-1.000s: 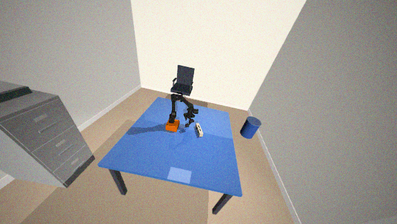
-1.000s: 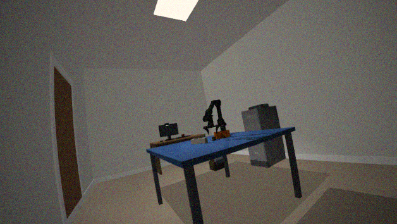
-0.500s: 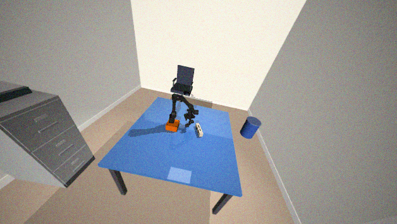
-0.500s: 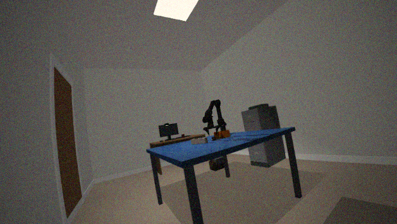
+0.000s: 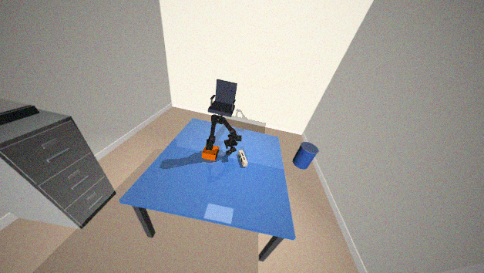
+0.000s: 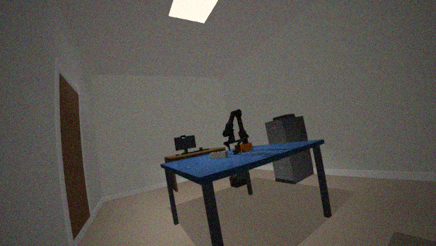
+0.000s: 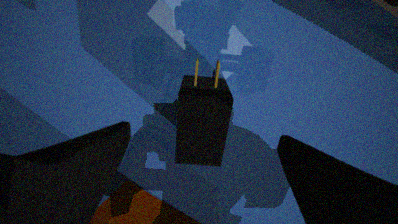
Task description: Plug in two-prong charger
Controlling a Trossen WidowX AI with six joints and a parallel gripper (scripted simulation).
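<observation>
The black two-prong charger lies 2 cm below my gripper tip, 1 cm to the left of it and 1 cm ahead of it.
</observation>
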